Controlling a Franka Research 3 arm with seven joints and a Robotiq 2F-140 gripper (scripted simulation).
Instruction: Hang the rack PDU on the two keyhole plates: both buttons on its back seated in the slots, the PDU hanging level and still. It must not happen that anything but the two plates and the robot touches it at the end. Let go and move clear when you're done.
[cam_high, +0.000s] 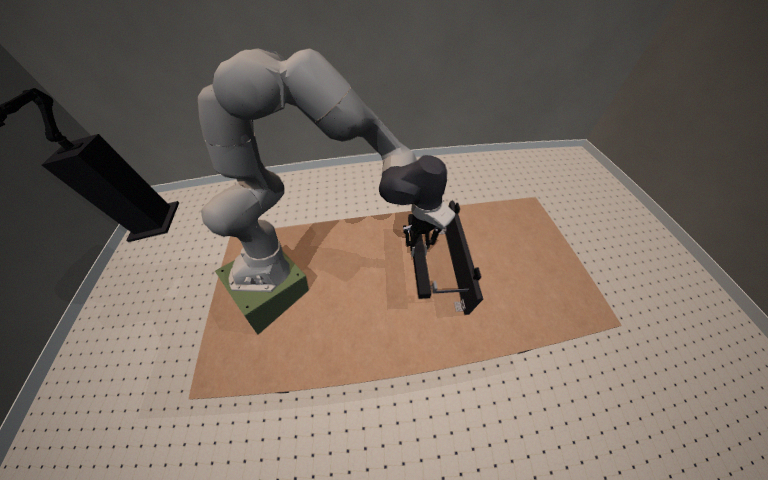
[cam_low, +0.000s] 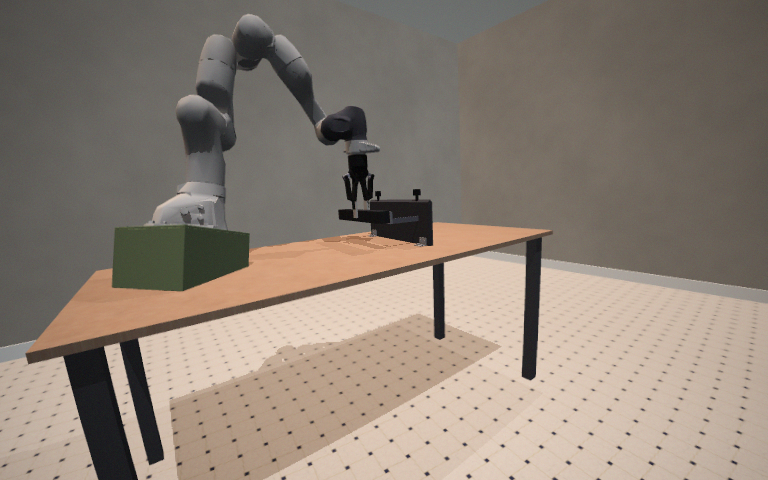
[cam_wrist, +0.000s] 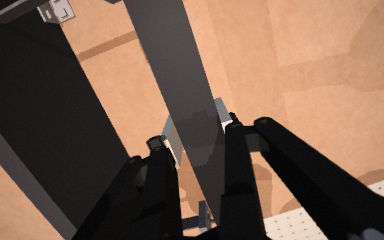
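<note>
Now: hand 20 mm short of the rack PDU and 20 mm above it. Also, from my hand: black upright panel: 170 mm ahead, 60 mm below, 30 mm to the right.
</note>
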